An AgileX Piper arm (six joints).
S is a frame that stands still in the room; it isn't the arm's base.
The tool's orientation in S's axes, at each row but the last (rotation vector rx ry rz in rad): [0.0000 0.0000 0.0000]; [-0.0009 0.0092 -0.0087]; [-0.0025 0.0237 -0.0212]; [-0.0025 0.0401 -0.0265]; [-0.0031 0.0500 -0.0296]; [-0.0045 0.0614 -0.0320]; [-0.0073 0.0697 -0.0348]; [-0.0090 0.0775 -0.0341]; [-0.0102 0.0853 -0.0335]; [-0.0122 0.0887 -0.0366]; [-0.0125 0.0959 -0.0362]
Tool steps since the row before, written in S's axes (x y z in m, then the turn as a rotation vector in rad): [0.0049 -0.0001 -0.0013 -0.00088 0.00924 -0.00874]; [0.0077 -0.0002 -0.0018 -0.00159 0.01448 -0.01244]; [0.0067 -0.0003 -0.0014 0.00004 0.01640 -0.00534]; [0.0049 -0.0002 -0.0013 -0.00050 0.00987 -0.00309]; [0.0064 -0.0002 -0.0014 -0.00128 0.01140 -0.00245]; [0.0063 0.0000 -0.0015 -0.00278 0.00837 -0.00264]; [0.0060 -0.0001 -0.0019 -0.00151 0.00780 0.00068]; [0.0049 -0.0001 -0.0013 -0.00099 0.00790 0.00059]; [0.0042 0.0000 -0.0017 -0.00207 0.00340 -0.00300]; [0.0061 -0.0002 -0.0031 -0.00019 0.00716 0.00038]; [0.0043 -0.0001 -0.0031 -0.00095 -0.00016 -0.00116]
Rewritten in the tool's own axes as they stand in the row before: [0.0049 -0.0001 -0.0013 -0.00088 0.00924 -0.00874]; [0.0077 -0.0001 -0.0017 -0.00160 0.01448 -0.01244]; [0.0067 -0.0002 -0.0012 -0.00018 0.01641 -0.00530]; [0.0050 -0.0001 -0.0011 -0.00064 0.00986 -0.00309]; [0.0065 0.0000 -0.0011 -0.00149 0.01137 -0.00248]; [0.0064 0.0002 -0.0011 -0.00288 0.00829 -0.00278]; [0.0061 0.0001 -0.0015 -0.00183 0.00774 0.00062]; [0.0050 0.0001 -0.0009 -0.00130 0.00786 0.00057]; [0.0043 0.0002 -0.0013 -0.00192 0.00336 -0.00314]; [0.0064 0.0001 -0.0025 -0.00049 0.00714 0.00044]; [0.0046 0.0001 -0.0027 -0.00083 -0.00018 -0.00125]
